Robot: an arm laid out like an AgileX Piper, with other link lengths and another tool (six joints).
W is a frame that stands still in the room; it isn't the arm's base.
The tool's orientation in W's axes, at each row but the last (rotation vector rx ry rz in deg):
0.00 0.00 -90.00
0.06 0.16 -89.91
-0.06 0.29 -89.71
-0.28 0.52 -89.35
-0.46 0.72 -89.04
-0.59 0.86 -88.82
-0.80 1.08 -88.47
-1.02 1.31 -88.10
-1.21 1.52 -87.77
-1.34 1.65 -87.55
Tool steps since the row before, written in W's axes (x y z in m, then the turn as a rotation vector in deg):
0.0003 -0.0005 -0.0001 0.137 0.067 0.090
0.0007 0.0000 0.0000 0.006 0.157 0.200
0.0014 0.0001 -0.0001 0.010 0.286 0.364
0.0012 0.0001 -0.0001 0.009 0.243 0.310
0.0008 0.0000 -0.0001 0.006 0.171 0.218
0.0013 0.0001 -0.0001 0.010 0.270 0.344
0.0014 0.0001 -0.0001 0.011 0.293 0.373
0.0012 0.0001 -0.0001 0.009 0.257 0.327
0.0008 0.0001 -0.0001 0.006 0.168 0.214
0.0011 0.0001 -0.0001 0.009 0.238 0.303
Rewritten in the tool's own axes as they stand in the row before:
0.0005 0.0003 -0.0001 -0.067 0.137 0.090
0.0000 0.0007 0.0000 -0.157 0.006 0.200
-0.0001 0.0014 -0.0001 -0.287 0.010 0.363
-0.0001 0.0012 -0.0001 -0.244 0.009 0.309
0.0000 0.0008 -0.0001 -0.172 0.006 0.218
-0.0001 0.0013 -0.0001 -0.271 0.010 0.343
-0.0001 0.0014 -0.0001 -0.294 0.011 0.372
-0.0001 0.0012 -0.0001 -0.258 0.009 0.326
-0.0001 0.0008 -0.0001 -0.169 0.006 0.214
-0.0001 0.0011 -0.0001 -0.239 0.009 0.302

